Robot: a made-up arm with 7 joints. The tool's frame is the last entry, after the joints.
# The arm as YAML. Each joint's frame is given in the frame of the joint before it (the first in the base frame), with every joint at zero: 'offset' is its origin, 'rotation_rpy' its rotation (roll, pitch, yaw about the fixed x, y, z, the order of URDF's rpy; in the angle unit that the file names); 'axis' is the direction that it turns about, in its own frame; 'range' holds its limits. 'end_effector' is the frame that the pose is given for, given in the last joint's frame.
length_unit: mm
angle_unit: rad
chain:
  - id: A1
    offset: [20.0, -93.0, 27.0]
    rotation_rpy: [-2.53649, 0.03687, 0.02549]
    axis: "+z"
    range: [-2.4, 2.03]
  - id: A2
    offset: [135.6, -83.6, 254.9]
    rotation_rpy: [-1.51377, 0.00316, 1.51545]
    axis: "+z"
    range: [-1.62, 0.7]
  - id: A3
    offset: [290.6, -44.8, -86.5]
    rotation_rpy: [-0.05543, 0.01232, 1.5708]
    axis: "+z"
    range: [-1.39, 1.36]
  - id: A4
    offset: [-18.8, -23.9, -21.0]
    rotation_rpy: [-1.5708, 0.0, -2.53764]
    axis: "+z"
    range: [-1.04, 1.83]
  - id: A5
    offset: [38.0, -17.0, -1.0]
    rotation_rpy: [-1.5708, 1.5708, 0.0]
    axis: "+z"
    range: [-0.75, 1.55]
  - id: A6
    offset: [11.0, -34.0, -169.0]
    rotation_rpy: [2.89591, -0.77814, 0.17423]
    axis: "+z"
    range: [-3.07, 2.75]
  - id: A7
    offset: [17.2, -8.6, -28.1]
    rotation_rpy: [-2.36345, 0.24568, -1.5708]
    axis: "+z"
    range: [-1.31, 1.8]
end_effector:
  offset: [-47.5, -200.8, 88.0]
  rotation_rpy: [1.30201, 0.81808, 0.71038]
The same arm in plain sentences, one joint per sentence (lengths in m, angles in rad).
The arm has seven revolute joints in a row. What follows holds with every joint at zero, and every direction is one of the base frame's.
The first joint is mounted 0.02 m along +x and 0.093 m along -y and 0.027 m along +z from the base frame's origin and turns about the direction (-0.044799, 0.567889, -0.821885), from -2.4 to 2.03 rad.
The second joint is mounted 0.124 m along +x and 0.217 m along +y and 0.167 m along -z from the first joint and turns about the direction (-0.998388, -0.0386, -0.0416), from -1.62 to 0.7 rad.
The third joint is mounted 0.103 m along +x and 0.21 m along -y and 0.198 m along -z from the second joint and turns about -x, from -1.39 to 1.36 rad.
The fourth joint is mounted 0.021 m along +x and 0.009 m along -y and 0.029 m along -z from the third joint and turns about -y, from -1.04 to 1.83 rad.
The fifth joint is mounted 0.017 m along -x and 0.001 m along +y and 0.038 m along -z from the fourth joint and turns about +x, from -0.75 to 1.55 rad.
The sixth joint is mounted 0.169 m along -x and 0.011 m along +y and 0.034 m along -z from the fifth joint and turns about the direction (-0.690832, 0.712733, -0.121506), from -3.07 to 2.75 rad.
The seventh joint is mounted 0.03 m along +x and 0.008 m along -y and 0.014 m along +z from the sixth joint and turns about +x, from -1.31 to 1.8 rad.
The tool frame, which is the frame that the pose is given for, is mounted 0.088 m along +x and 0.206 m along +y and 0.012 m along -z from the seventh joint; its axes are the base frame's turned by roll 0.2699, pitch -0.448 and yaw -2.5145 rad (as in URDF: about the fixed x, then y, then z).

